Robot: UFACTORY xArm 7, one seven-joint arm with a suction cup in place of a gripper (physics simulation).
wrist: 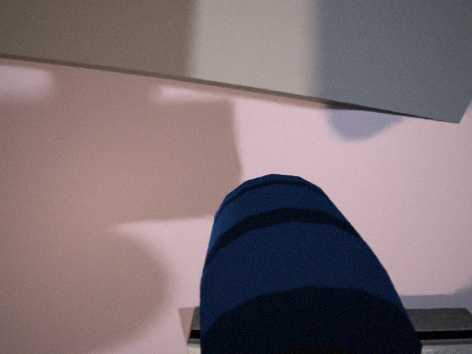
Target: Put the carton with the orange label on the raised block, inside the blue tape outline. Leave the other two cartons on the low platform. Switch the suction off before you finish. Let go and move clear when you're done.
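Places are measured from the arm's base along level axes (x ahead, y right, z down), in centimetres.
Pixels of known places: hand, tool point: (274, 230).
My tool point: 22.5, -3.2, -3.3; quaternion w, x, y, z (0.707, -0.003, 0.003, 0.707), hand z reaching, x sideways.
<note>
Behind a point stands the place of what it marks, as x, y, z.
My gripper (272, 182), a dark blue suction cup with darker bands, rises from the bottom middle of the wrist view. No carton shows at its tip, so it is open. A flat grey-beige slab (255, 45) {27.4, -3.4, -2.7}, which looks like the low platform, crosses the top of the view with its edge slanting down to a corner at the right. The cup's tip shows below that edge in the view. The cartons, the orange label, the raised block and the blue tape outline do not show.
The pink table top (310, 145) {23.5, -0.4, 2.1} lies around the slab and carries broad soft shadows at the left and a small one below the slab's right corner. A grey metal part with a black slot (442, 320) {8.9, 10.3, 1.1} shows at the bottom right, partly hidden by the cup.
</note>
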